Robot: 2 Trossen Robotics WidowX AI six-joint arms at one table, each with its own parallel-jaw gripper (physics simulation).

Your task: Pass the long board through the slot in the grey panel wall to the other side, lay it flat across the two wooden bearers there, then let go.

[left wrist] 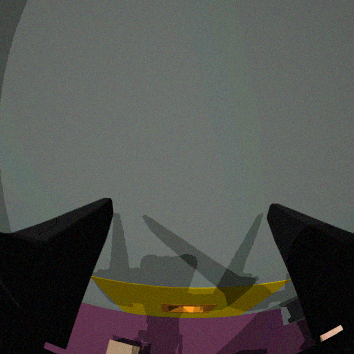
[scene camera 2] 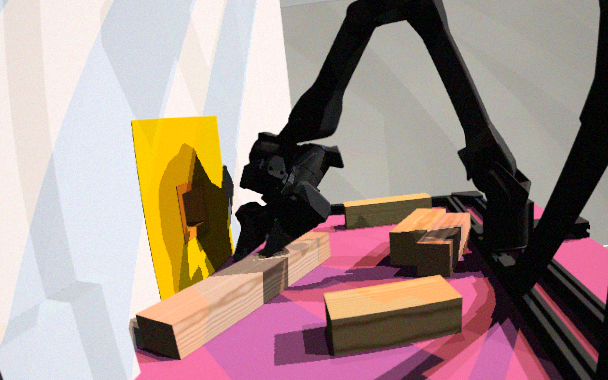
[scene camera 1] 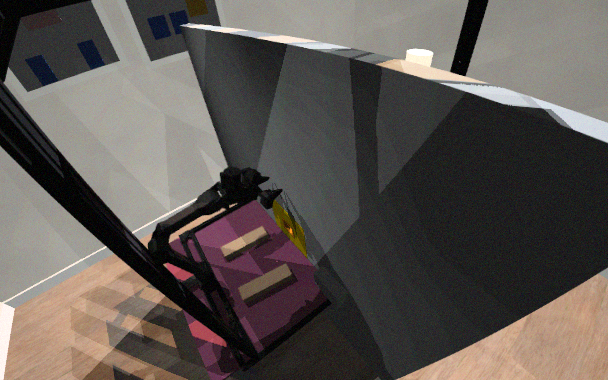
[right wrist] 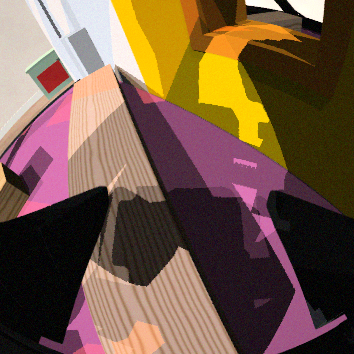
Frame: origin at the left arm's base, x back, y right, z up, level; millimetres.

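Where they show: left gripper, fingertip midpoint: (left wrist: 194,210) (scene camera 1: 275,183); right gripper, fingertip midpoint: (scene camera 2: 249,257) (right wrist: 191,197); left arm's base, origin of the base link: (scene camera 1: 210,285); right arm's base, origin of the base link: (scene camera 2: 509,244).
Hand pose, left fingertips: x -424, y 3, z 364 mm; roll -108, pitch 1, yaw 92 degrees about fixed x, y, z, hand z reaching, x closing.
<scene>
Each offset is from my left fingertips to the centre of the thing. "spot": to the spot under its first point.
The long board {dx -147, dy +73, dz -364 mm} (scene camera 2: 230,285) (right wrist: 160,305) lies on the pink table beside the foot of the panel wall (scene camera 1: 320,125) (scene camera 2: 75,150) (left wrist: 175,125). It does not show in scene camera 1. My right gripper (scene camera 2: 255,256) (right wrist: 191,197) is open and empty, low over the board; one fingertip overlaps the board's edge in the right wrist view. The orange-rimmed slot {spot: dx -15, dy +19, dz -301 mm} (scene camera 1: 290,230) (scene camera 2: 184,215) (left wrist: 189,309) (right wrist: 227,47) sits in a yellow plate (scene camera 2: 150,145) (left wrist: 145,300). Two bearers {dx +186, dy -109, dz -364 mm} (scene camera 1: 245,242) {dx +212, dy +140, dz -364 mm} (scene camera 1: 267,284) lie apart on the other side. My left gripper (scene camera 1: 273,185) (left wrist: 194,210) is open and empty, facing the wall above the plate.
On the right arm's side, one wooden block {dx -318, dy +177, dz -364 mm} (scene camera 2: 392,315) lies in front and another {dx -322, dy -266, dz -361 mm} (scene camera 2: 387,211) at the back. Two shorter blocks {dx -369, dy -77, dz -360 mm} (scene camera 2: 417,230) {dx -404, dy -36, dz -361 mm} (scene camera 2: 435,257) lie together near the right arm's base. Black frame bars (scene camera 1: 80,185) (scene camera 2: 565,200) cross both scene views.
</scene>
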